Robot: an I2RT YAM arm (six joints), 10 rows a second.
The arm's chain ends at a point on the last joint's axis. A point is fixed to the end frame.
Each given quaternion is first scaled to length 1.
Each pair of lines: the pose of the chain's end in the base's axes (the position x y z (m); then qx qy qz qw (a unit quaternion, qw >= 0)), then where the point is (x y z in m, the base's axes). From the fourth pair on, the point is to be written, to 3 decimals.
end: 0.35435 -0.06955 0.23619 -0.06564 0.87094 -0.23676 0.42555
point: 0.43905 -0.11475 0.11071
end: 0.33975 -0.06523 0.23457 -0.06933 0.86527 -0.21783 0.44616
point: 0.43038 -0.10381 0.11104
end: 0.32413 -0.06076 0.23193 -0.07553 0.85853 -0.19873 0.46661
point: 0.42049 -0.09247 0.11080
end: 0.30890 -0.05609 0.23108 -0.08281 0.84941 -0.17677 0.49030
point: 0.412 -0.080 0.113
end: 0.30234 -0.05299 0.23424 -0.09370 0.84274 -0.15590 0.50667
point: 0.409 -0.069 0.119
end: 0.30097 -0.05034 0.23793 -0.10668 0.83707 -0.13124 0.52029
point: 0.411 -0.057 0.124
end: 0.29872 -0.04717 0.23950 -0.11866 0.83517 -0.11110 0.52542
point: 0.409 -0.047 0.126
